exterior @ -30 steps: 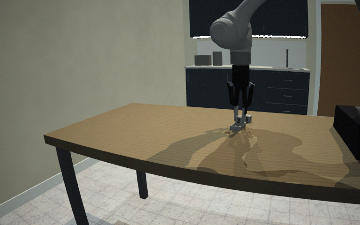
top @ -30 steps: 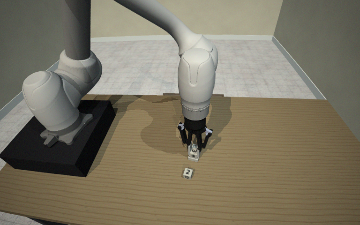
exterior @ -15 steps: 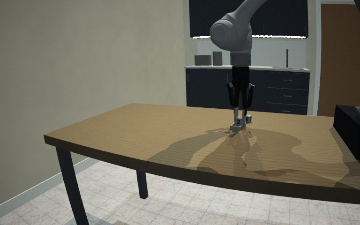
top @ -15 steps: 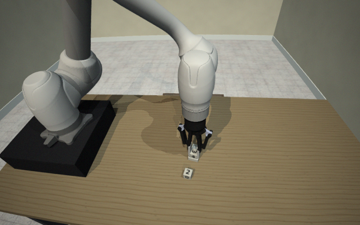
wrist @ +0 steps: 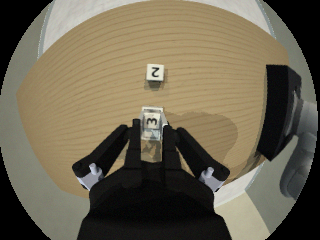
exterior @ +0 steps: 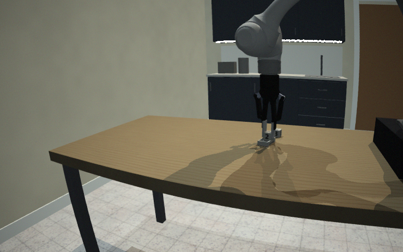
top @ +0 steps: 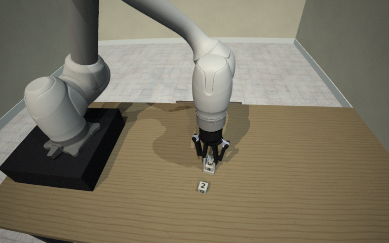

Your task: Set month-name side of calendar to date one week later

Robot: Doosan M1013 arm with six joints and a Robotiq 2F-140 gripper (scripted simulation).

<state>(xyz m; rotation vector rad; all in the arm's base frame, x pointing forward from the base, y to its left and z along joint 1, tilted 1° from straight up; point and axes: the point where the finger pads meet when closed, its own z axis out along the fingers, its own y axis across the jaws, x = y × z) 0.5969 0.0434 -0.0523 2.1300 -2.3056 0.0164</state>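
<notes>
My gripper is now 20 mm to the right of the white tray and 40 mm above it.
</notes>
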